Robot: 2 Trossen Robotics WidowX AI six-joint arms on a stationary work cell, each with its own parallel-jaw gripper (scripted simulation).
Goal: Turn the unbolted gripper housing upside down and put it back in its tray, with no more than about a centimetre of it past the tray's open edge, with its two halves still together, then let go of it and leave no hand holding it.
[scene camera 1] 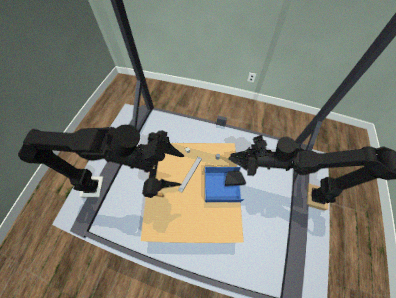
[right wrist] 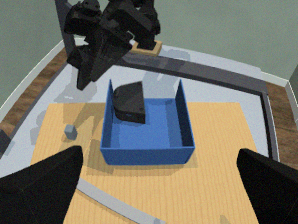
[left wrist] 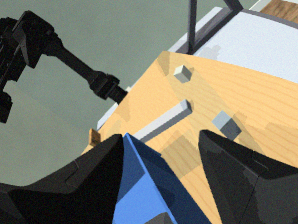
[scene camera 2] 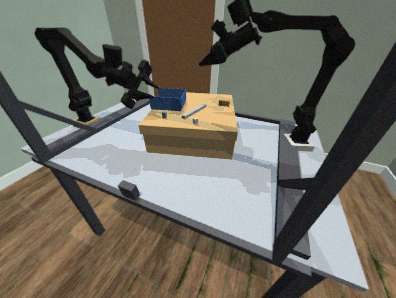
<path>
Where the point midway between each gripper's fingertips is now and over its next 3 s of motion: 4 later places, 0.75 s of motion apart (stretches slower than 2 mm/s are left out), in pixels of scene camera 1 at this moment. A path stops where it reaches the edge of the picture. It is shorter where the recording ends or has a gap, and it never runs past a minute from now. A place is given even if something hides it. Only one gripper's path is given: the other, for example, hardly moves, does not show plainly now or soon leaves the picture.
My left gripper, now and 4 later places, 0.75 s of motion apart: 229,156; 238,166; 249,184; 243,182; 241,182
</path>
